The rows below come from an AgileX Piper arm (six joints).
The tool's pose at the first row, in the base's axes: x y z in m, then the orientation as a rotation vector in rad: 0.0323 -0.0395 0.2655 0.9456 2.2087 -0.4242
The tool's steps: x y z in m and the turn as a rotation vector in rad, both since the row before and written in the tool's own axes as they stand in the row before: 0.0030 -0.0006 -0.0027 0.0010 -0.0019 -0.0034; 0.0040 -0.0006 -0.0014 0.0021 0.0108 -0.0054; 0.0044 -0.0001 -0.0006 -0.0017 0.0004 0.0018; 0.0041 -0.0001 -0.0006 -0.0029 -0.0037 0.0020; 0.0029 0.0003 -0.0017 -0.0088 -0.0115 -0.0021; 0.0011 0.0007 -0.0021 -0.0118 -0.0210 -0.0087; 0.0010 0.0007 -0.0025 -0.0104 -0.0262 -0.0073; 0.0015 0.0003 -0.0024 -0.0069 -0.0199 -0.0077; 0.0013 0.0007 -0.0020 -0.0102 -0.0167 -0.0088; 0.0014 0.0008 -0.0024 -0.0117 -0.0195 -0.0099; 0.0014 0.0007 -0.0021 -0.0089 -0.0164 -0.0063; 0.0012 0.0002 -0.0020 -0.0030 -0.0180 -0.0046; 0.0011 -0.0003 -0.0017 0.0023 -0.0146 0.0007; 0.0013 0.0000 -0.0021 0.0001 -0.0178 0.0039
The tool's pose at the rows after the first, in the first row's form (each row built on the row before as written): 0.0291 -0.0370 0.2653 0.9417 2.2089 -0.4276; 0.0260 -0.0347 0.2635 0.9414 2.2216 -0.4284; 0.0234 -0.0322 0.2609 0.9426 2.2210 -0.4255; 0.0210 -0.0299 0.2585 0.9417 2.2166 -0.4227; 0.0190 -0.0273 0.2577 0.9302 2.2075 -0.4180; 0.0180 -0.0252 0.2584 0.9063 2.1935 -0.4166; 0.0168 -0.0229 0.2594 0.8827 2.1738 -0.4179; 0.0150 -0.0207 0.2599 0.8632 2.1599 -0.4210; 0.0138 -0.0185 0.2602 0.8420 2.1495 -0.4198; 0.0124 -0.0160 0.2607 0.8179 2.1370 -0.4185; 0.0110 -0.0138 0.2609 0.8003 2.1254 -0.4173; 0.0094 -0.0121 0.2612 0.7873 2.1111 -0.4221; 0.0077 -0.0110 0.2614 0.7840 2.0971 -0.4288; 0.0059 -0.0094 0.2616 0.7815 2.0787 -0.4323
